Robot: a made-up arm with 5 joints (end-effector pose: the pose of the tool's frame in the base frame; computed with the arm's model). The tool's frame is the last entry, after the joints.
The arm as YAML. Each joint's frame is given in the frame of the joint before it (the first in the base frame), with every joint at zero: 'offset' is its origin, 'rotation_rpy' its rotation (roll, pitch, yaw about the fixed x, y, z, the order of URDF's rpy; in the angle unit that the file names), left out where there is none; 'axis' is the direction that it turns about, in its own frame. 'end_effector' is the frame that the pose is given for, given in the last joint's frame.
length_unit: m
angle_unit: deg
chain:
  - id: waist
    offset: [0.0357, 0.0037, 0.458]
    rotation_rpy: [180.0, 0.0, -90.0]
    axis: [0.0, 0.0, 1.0]
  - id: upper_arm
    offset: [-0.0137, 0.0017, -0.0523]
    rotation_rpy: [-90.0, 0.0, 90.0]
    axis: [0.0, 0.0, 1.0]
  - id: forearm
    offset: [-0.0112, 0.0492, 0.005]
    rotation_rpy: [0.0, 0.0, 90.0]
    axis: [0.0, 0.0, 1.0]
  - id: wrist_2
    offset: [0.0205, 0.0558, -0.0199]
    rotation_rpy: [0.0, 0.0, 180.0]
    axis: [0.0, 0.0, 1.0]
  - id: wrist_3
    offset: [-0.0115, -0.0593, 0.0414]
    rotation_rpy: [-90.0, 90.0, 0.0]
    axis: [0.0, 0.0, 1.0]
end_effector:
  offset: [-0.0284, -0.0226, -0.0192]
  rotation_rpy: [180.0, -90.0, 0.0]
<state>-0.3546 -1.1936 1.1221 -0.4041 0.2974</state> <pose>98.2 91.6 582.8 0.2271 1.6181 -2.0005</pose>
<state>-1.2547 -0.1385 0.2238 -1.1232 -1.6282</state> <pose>-2.4 83.9 664.8 -1.3263 1.7675 0.7921</pose>
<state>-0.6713 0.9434 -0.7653 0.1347 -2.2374</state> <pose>161.4 155.2 561.7 0.7078 -2.4511 -0.7004</pose>
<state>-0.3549 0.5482 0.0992 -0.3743 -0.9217</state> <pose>170.3 134.0 527.7 0.6268 -2.7558 1.0034</pose>
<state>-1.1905 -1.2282 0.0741 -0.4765 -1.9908</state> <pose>-44.1 -63.2 672.3 -1.2083 1.1324 1.2466</pose>
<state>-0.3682 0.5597 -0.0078 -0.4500 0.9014</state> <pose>177.8 101.5 501.6 -0.3073 0.8981 -2.6638</pose>
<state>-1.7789 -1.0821 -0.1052 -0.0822 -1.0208</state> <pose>-29.3 -48.4 684.8 -1.1952 1.4643 0.7297</pose>
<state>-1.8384 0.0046 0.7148 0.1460 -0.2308</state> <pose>-64.6 93.4 475.7 -1.9715 0.6116 -1.6433</pose>
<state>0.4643 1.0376 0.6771 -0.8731 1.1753</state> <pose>132.9 -11.1 393.4 0.9326 -0.7135 2.2812</pose>
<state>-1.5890 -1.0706 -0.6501 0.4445 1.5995</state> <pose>19.5 -26.4 666.2 1.0000 0.9798 -1.3368</pose>
